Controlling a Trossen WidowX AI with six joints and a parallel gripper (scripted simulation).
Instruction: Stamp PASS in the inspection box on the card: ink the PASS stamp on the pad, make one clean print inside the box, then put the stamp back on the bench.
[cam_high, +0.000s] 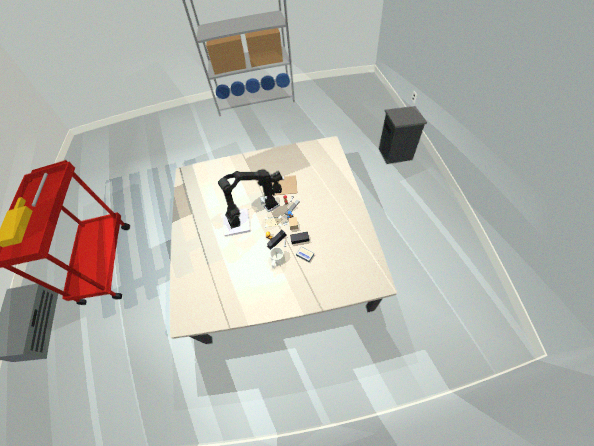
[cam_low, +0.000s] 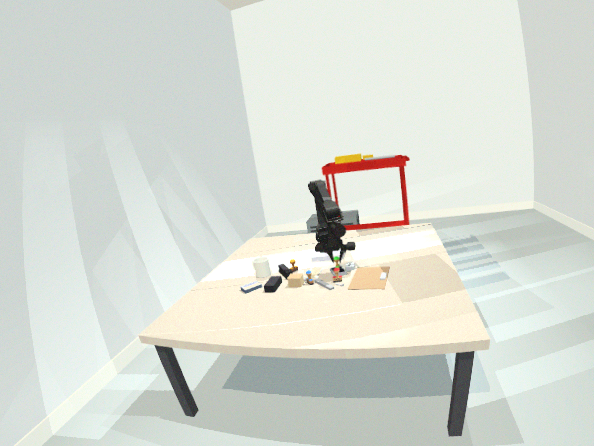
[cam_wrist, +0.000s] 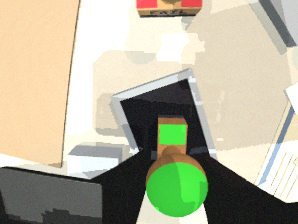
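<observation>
Now: the green-topped stamp 1 cm below my gripper tip. Also, from my gripper tip: blue-knobbed stamp 12 cm to the right, 9 cm ahead, 3 cm below; then red-knobbed stamp 10 cm ahead, 3 cm below; then dark ink pad 4 cm below.
</observation>
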